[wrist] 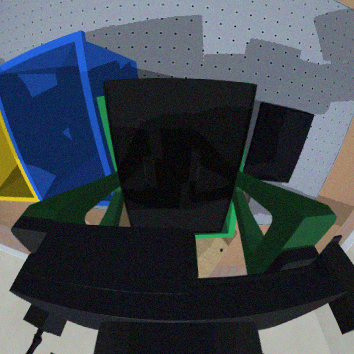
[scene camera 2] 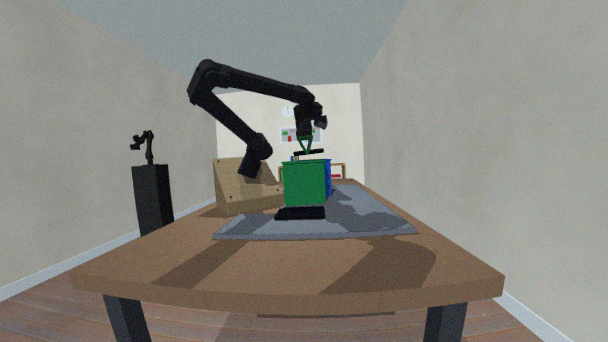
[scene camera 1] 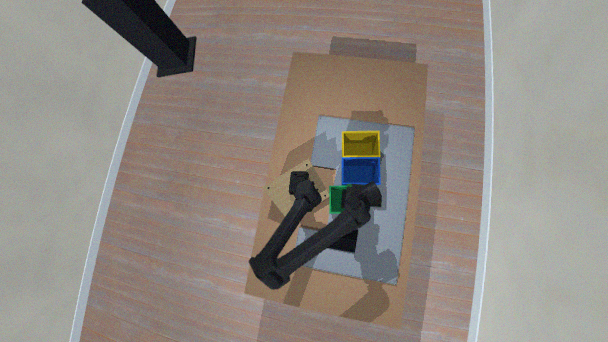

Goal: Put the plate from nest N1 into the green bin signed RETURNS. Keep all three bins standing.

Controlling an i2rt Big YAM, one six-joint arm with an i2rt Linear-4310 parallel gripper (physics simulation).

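Pixels of known places: gripper, fingertip midpoint: (wrist: 177, 175) (scene camera 2: 307, 153); arm's base, link origin: (scene camera 2: 249, 168) (scene camera 1: 298, 182).
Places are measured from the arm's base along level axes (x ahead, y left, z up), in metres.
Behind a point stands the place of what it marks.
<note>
My gripper (scene camera 2: 306, 148) @(x 0.260, y -0.100, z 0.053 m) (wrist: 177, 175) @(x 0.260, y -0.100, z 0.053 m) is shut on a flat black plate (scene camera 2: 309, 152) @(x 0.263, y -0.142, z 0.056 m) (wrist: 180, 130) @(x 0.299, y -0.108, z 0.067 m), with a green finger at each side edge. The plate hangs above the green bin (scene camera 1: 336, 200) @(x 0.182, y -0.089, z -0.155 m) (scene camera 2: 305, 185) @(x 0.237, y -0.156, z -0.078 m) (wrist: 232, 222) @(x 0.170, y -0.154, z 0.022 m), apart from its rim, and looks slightly tilted in scene camera 2. In the wrist view it hides most of the bin's opening; green rim shows at its left, right and lower edges. The bin stands upright. A black rectangular piece (scene camera 1: 345, 243) @(x 0.216, y -0.316, z -0.146 m) (scene camera 2: 300, 214) @(x 0.188, y -0.332, z -0.146 m) (wrist: 280, 142) @(x 0.204, y -0.295, z -0.146 m) lies on the mat beside the green bin. No RETURNS sign or N1 label is readable.
The blue bin (scene camera 1: 361, 171) @(x 0.329, y 0.061, z -0.155 m) (wrist: 55, 115) @(x 0.324, y 0.092, z -0.062 m) stands upright beside the green bin, and the yellow bin (scene camera 1: 361, 144) @(x 0.342, y 0.215, z -0.156 m) (wrist: 11, 182) @(x 0.236, y 0.228, z -0.022 m) stands beyond it. A wooden wedge-shaped block (scene camera 1: 282, 192) @(x -0.081, y -0.045, z -0.001 m) (scene camera 2: 232, 182) @(x -0.066, y -0.100, z -0.052 m) is by the arm's base. The grey perforated mat (scene camera 1: 400, 175) @(x 0.537, y 0.027, z -0.158 m) (scene camera 2: 270, 230) @(x 0.090, y -0.422, z -0.157 m) lies under the bins.
</note>
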